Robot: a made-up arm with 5 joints.
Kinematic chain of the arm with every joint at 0, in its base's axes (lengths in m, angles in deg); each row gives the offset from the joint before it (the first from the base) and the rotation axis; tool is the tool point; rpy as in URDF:
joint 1: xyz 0 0 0.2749 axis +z
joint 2: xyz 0 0 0 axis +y
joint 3: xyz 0.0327 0 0.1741 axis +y
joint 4: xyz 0.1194 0 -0.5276 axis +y
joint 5: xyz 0.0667 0 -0.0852 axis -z
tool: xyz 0 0 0 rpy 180 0 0
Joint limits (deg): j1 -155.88..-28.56 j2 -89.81..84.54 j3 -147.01..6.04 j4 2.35..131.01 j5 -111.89..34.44
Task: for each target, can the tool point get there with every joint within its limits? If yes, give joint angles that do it. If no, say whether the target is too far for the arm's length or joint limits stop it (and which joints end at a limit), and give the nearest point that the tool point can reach.
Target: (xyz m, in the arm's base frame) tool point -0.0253 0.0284 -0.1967
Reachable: yes | joints -48.32 34.78 -14.14 73.65 -15.10
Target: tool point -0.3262 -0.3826 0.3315
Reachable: yes | joints -130.45 -29.92 -46.87 103.97 -37.45
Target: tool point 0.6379 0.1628 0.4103
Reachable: no: joint limits stop it (at a limit: joint 1, joint 2, joint 3, joint 4) | nearest point 0.7201 0.3224 0.4922 | short by 0.197 m
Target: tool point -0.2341 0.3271 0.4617
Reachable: no: joint limits stop it (at a limit: joint 2, joint 3) | nearest point -0.2149 0.3002 0.2517 | short by 0.213 m
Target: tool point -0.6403 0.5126 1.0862
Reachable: no: too far | nearest point -0.4576 0.3663 0.8547 | short by 0.329 m
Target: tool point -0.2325 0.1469 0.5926
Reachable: no: joint limits stop it (at a limit: joint 2, joint 4) | nearest point -0.2948 0.1863 0.8002 | short by 0.220 m
